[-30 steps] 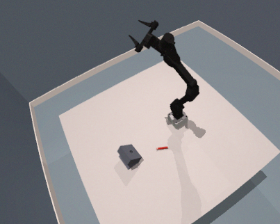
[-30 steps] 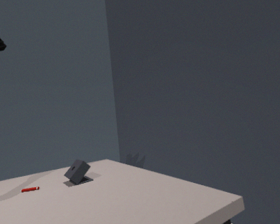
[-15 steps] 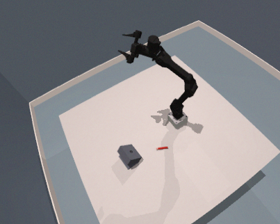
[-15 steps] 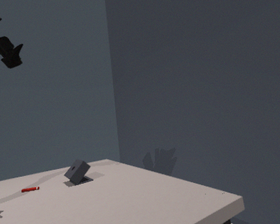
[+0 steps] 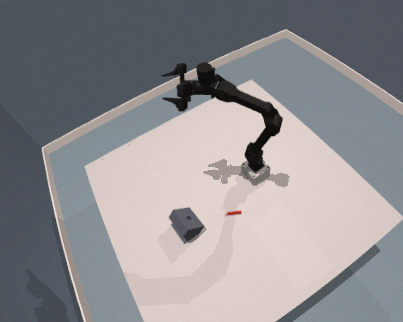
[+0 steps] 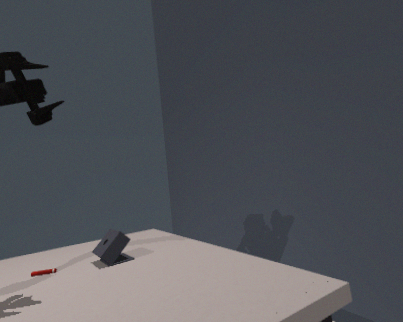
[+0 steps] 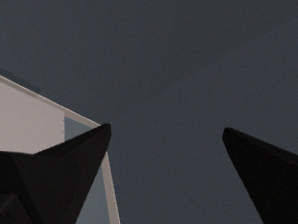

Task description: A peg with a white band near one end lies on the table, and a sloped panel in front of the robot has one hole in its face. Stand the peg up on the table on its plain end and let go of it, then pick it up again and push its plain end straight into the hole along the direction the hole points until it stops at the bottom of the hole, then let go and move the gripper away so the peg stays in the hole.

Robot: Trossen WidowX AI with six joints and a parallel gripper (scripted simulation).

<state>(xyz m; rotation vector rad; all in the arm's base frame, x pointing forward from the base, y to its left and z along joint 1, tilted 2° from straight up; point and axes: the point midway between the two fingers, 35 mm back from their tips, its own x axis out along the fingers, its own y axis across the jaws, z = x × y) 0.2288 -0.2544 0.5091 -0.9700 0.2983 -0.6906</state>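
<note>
Now: gripper tip 570 mm above the red peg, 390 mm to the right of it and 20 mm past it. Also, from my gripper tip: grey sloped panel 510 mm below, 320 mm to the left, 190 mm ahead.
</note>
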